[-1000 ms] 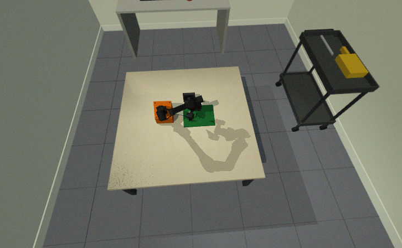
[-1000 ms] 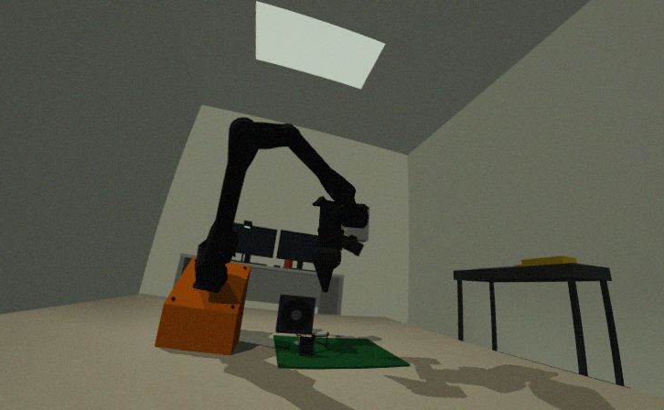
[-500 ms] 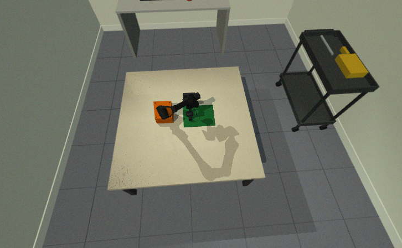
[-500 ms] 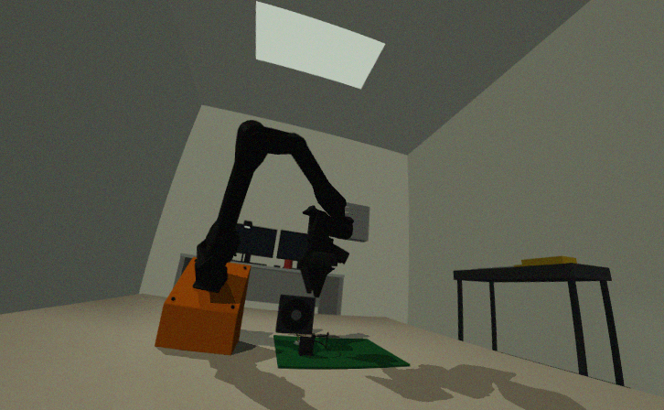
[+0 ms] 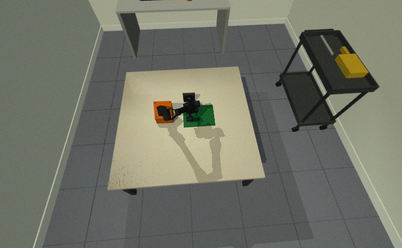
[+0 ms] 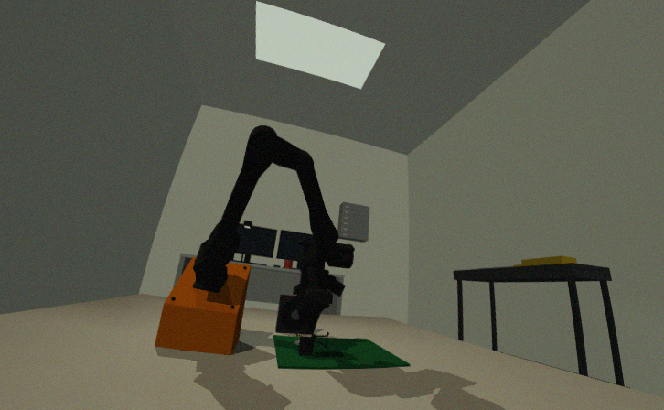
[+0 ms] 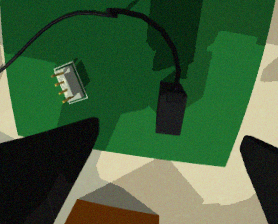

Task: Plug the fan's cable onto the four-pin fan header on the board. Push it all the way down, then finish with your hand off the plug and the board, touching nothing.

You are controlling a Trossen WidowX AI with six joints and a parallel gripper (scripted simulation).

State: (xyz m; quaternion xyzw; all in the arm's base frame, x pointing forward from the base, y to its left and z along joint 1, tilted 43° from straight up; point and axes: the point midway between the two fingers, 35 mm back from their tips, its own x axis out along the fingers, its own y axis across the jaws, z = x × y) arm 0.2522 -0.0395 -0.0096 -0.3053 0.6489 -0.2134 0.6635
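My gripper tip is now 4 cm above the dark fan plug. Also, from my gripper tip: black fan: 23 cm to the left, 2 cm behind; then green board: 8 cm below, 8 cm ahead, 6 cm to the left.
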